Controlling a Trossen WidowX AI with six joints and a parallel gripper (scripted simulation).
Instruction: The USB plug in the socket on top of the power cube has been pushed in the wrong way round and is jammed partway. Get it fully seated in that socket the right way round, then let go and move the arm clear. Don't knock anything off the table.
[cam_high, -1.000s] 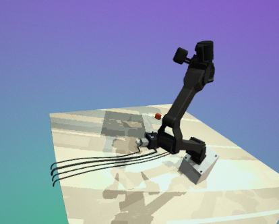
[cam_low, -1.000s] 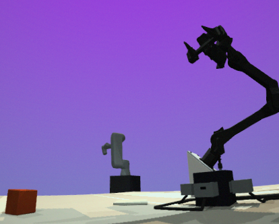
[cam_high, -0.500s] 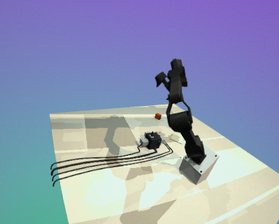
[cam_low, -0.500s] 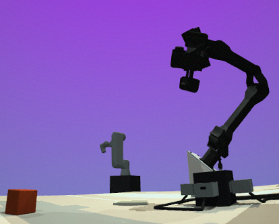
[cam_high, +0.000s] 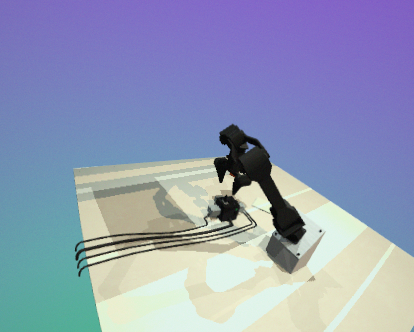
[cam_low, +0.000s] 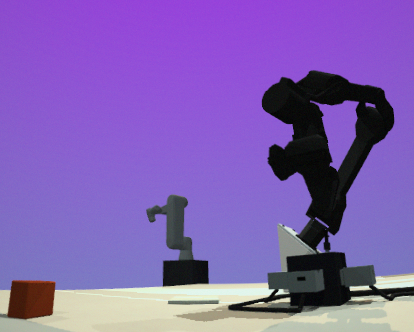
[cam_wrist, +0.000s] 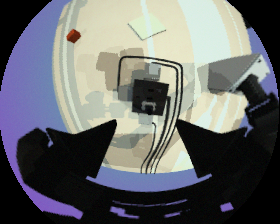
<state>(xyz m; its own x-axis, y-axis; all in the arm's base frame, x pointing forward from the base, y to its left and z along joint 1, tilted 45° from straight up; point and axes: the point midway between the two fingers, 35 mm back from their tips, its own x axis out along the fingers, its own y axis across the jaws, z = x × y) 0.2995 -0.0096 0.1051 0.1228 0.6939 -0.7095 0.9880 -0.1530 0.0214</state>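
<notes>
The USB plug is 50 mm below my gripper tip and 10 mm behind it. Round my gripper tip: red block (330 mm to the right, 260 mm ahead, 120 mm below).
</notes>
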